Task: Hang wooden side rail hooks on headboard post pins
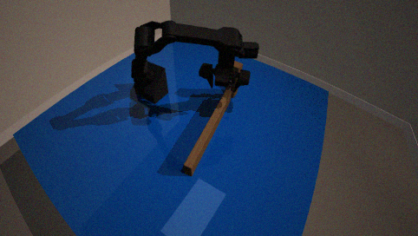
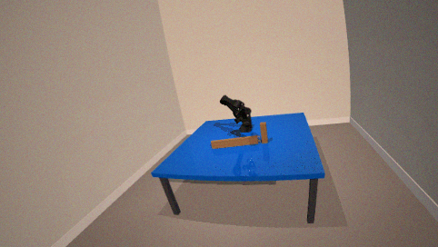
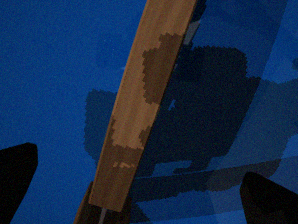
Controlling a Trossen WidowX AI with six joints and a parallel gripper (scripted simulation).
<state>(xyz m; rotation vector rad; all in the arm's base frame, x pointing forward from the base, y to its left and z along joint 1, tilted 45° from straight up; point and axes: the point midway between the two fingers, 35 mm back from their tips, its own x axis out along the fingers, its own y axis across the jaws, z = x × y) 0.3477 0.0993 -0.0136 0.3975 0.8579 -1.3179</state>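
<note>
My gripper tip is 140 mm to the right of the headboard post, 50 mm above it and 20 mm past it.
</note>
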